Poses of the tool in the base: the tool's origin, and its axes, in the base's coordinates. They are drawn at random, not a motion.
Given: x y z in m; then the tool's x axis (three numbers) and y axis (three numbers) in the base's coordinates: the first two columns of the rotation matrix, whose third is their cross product.
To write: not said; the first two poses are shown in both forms.
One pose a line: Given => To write
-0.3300, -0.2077, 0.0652, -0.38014, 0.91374, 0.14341, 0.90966, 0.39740, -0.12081 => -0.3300, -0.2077, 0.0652, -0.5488, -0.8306, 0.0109, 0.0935
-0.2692, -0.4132, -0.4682, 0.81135, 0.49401, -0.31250, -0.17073, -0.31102, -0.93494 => -0.2692, -0.4132, -0.4682, -0.7567, -0.1068, 0.2880, 0.5771
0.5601, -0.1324, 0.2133, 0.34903, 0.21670, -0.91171, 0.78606, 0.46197, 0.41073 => 0.5601, -0.1324, 0.2133, 0.4733, 0.5296, -0.2121, 0.6712
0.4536, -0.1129, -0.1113, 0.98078, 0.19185, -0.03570, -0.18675, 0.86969, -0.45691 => 0.4536, -0.1129, -0.1113, -0.2357, -0.0054, 0.0979, 0.9669
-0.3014, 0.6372, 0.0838, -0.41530, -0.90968, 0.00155, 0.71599, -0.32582, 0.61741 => -0.3014, 0.6372, 0.0838, 0.1760, -0.2752, -0.7949, 0.5113
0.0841, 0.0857, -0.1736, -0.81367, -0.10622, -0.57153, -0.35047, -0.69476, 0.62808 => 0.0841, 0.0857, -0.1736, -0.2971, 0.3843, 0.8713, 0.0701
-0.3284, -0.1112, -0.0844, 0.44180, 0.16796, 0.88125, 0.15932, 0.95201, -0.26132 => -0.3284, -0.1112, -0.0844, -0.1549, -0.5283, 0.0026, 0.8348
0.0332, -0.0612, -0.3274, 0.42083, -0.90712, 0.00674, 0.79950, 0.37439, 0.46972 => 0.0332, -0.0612, -0.3274, 0.2023, -0.1330, -0.5214, 0.8182
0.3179, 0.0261, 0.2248, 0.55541, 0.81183, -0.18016, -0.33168, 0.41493, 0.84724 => 0.3179, 0.0261, 0.2248, 0.4002, 0.2999, 0.3638, 0.7858
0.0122, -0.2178, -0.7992, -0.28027, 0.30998, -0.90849, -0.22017, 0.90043, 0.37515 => 0.0122, -0.2178, -0.7992, 0.0292, 0.7689, 0.2212, 0.5992
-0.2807, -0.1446, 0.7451, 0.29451, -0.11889, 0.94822, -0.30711, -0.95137, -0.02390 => -0.2807, -0.1446, 0.7451, 0.8004, -0.1331, 0.5788, 0.0813
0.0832, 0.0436, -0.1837, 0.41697, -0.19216, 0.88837, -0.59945, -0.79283, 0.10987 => 0.0832, 0.0436, -0.1837, 0.8148, -0.2429, 0.4822, 0.2112
